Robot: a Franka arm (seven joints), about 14 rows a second.
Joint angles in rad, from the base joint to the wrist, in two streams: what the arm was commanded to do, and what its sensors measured. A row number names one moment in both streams.
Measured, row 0: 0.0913 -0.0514 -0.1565 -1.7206 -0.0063 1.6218 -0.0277
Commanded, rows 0 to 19: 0.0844 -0.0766 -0.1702 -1.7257 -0.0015 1.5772 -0.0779; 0.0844 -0.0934 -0.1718 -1.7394 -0.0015 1.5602 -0.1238; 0.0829 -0.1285 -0.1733 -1.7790 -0.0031 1.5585 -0.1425; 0.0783 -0.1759 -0.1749 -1.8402 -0.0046 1.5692 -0.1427; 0.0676 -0.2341 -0.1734 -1.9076 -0.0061 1.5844 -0.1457; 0.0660 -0.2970 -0.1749 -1.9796 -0.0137 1.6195 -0.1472; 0.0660 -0.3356 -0.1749 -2.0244 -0.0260 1.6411 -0.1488; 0.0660 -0.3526 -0.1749 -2.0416 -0.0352 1.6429 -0.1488; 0.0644 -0.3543 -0.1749 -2.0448 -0.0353 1.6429 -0.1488; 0.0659 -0.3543 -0.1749 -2.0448 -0.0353 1.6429 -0.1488; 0.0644 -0.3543 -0.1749 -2.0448 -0.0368 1.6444 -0.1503; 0.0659 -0.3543 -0.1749 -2.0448 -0.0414 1.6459 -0.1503; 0.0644 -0.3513 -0.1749 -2.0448 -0.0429 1.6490 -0.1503; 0.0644 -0.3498 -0.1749 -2.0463 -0.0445 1.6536 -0.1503; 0.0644 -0.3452 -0.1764 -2.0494 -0.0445 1.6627 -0.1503; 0.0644 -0.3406 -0.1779 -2.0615 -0.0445 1.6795 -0.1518; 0.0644 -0.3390 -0.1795 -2.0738 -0.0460 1.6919 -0.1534; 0.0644 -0.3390 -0.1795 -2.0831 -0.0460 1.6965 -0.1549; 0.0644 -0.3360 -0.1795 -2.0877 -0.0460 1.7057 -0.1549; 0.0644 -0.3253 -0.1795 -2.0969 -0.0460 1.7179 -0.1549
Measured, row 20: 0.0663 -0.3346 -0.1775 -2.0689 -0.0315 1.6791 -0.1418
